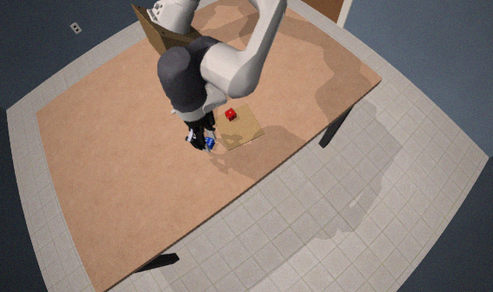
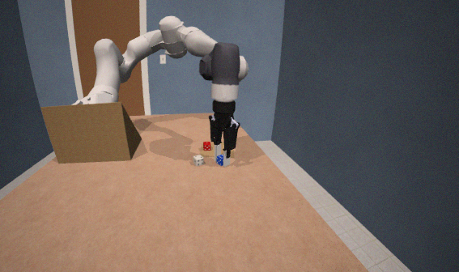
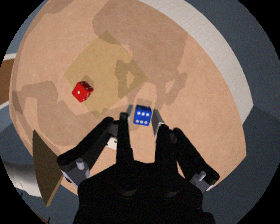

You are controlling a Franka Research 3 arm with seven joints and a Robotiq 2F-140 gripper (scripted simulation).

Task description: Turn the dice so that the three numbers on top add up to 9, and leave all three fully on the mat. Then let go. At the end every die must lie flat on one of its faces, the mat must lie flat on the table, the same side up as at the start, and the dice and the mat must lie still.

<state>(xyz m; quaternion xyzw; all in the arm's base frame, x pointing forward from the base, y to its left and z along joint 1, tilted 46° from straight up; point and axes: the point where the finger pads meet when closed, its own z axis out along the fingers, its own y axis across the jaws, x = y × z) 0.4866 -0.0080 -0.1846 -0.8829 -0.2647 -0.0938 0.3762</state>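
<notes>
Now: the blue die 20 mm below my hand. The rest, counted from my hand: white die 90 mm behind, 10 mm to the left, 20 mm below; then tan mat 120 mm to the left, 30 mm below; then red die 40 mm behind, 120 mm to the left, 20 mm below.
</notes>
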